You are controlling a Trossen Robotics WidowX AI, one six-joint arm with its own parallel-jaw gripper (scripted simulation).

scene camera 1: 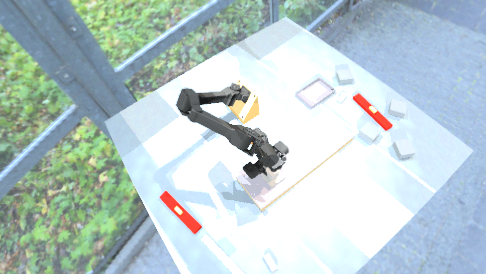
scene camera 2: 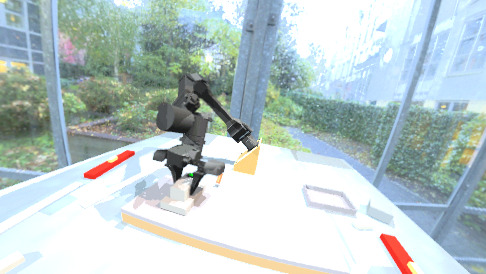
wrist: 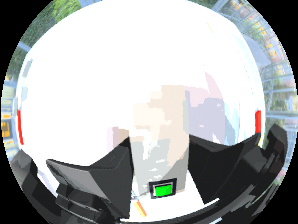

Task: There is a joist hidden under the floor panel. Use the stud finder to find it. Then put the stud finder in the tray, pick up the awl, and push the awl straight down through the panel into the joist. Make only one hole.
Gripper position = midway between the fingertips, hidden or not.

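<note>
My gripper [scene camera 2: 183, 192] is visible, and the wrist view has the gripper [wrist: 155, 137] as well. A stud finder [scene camera 2: 179, 201] is visible too; the wrist view also has the finder [wrist: 155, 117]. A tray [scene camera 2: 336, 201] appears, and again the tray [scene camera 1: 317, 91].
</note>
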